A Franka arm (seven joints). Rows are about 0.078 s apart.
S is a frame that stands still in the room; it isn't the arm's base.
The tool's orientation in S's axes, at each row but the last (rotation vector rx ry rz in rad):
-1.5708 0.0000 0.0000
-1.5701 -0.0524 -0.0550
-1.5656 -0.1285 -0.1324
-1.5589 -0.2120 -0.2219
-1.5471 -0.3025 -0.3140
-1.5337 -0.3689 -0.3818
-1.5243 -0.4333 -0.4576
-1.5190 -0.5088 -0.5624
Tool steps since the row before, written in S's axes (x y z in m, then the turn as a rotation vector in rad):
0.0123 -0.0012 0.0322 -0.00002 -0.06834 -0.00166
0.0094 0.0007 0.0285 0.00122 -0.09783 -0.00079
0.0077 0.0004 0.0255 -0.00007 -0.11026 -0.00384
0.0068 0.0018 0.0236 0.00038 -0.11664 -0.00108
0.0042 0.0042 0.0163 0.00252 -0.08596 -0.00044
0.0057 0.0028 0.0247 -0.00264 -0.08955 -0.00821
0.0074 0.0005 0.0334 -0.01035 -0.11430 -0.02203
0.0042 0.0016 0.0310 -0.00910 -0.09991 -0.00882
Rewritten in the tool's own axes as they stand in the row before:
0.0123 -0.0322 -0.0012 -0.00002 0.00166 -0.06834
0.0113 -0.0278 0.0007 0.00133 0.00087 -0.09783
0.0118 -0.0239 0.0005 -0.00042 0.00366 -0.11027
0.0130 -0.0208 0.0019 0.00081 0.00113 -0.11664
0.0101 -0.0134 0.0043 0.00280 0.00136 -0.08594
0.0164 -0.0193 0.0030 -0.00533 0.00587 -0.08961
0.0242 -0.0242 0.0008 -0.01890 0.01346 -0.11454
0.0228 -0.0214 0.0017 -0.00997 0.00365 -0.10015

